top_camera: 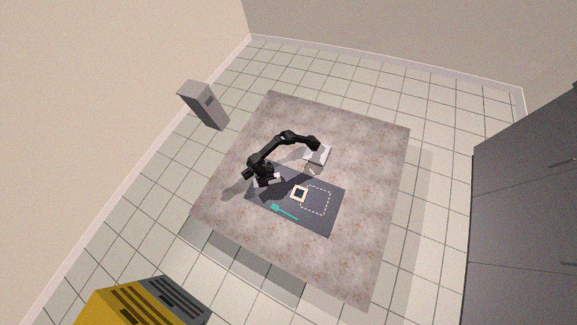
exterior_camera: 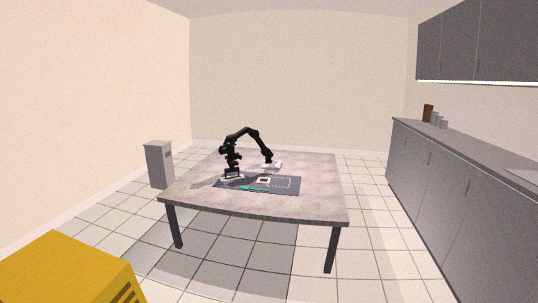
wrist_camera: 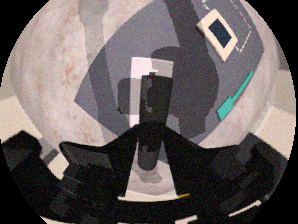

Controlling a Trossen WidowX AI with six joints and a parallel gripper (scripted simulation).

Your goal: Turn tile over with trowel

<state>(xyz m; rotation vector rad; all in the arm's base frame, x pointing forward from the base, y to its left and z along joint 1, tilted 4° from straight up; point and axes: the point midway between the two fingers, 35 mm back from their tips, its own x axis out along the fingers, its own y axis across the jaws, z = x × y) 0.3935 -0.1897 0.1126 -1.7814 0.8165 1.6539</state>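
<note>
Right now my gripper tip is 220 mm to the right of the dark mat and 80 mm above it. The rest, counted from my gripper tip: teal trowel: 140 mm ahead, 210 mm to the left, 60 mm below; then tile: 20 mm behind, 260 mm to the left, 60 mm below.
</note>
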